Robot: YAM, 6 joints.
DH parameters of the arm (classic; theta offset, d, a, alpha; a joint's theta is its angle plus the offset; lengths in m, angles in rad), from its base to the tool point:
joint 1: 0 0.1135 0.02 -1.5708
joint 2: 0 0 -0.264 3.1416
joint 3: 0.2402 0 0.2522 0
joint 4: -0.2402 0 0.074 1.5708
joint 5: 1.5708 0 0 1.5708
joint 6: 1.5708 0.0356 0 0
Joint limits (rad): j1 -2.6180..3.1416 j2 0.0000..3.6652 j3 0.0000..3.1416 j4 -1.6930..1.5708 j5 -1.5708..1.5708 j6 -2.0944..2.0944
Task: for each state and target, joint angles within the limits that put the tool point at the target. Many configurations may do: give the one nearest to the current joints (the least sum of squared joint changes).
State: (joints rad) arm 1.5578 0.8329 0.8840 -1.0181 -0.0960 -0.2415
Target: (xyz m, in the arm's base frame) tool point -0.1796 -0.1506 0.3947
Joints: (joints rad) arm 0.7369 0.0000 1.6903 -1.2608 -0.2602 -0.2415
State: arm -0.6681 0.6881 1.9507 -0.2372 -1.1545 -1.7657
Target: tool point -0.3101 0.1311 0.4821
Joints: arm -0.3012 0.2035 1.9673 -0.3014 -1.2012 -1.7657
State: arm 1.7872 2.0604 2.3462 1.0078 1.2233 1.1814
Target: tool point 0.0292 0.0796 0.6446
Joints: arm 1.6455 1.4384 2.1654 1.5349 1.3966 1.1814
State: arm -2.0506 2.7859 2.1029 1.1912 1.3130 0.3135
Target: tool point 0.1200 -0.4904 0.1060
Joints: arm -1.2608 2.5935 1.6028 1.3407 1.4405 0.3135
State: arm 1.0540 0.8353 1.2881 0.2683 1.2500 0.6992
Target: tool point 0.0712 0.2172 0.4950
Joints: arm 1.3988 1.1669 1.3379 0.2776 1.1842 0.6992
